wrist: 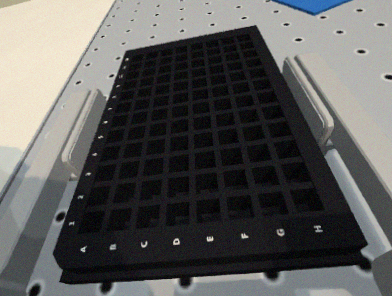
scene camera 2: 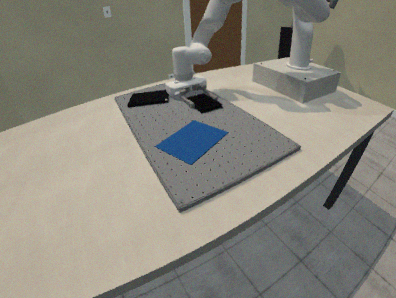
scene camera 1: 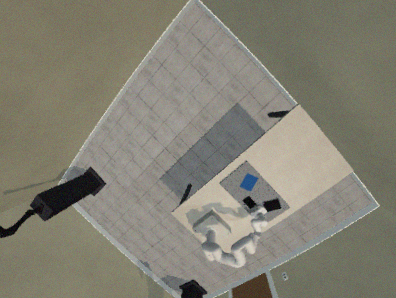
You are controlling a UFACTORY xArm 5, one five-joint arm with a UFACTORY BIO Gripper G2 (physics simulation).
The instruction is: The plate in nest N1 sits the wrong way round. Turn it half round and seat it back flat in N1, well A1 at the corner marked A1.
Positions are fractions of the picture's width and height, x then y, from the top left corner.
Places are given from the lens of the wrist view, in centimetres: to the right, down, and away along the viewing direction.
black well plate (wrist: 0.52, 0.56): 0, 1, 8
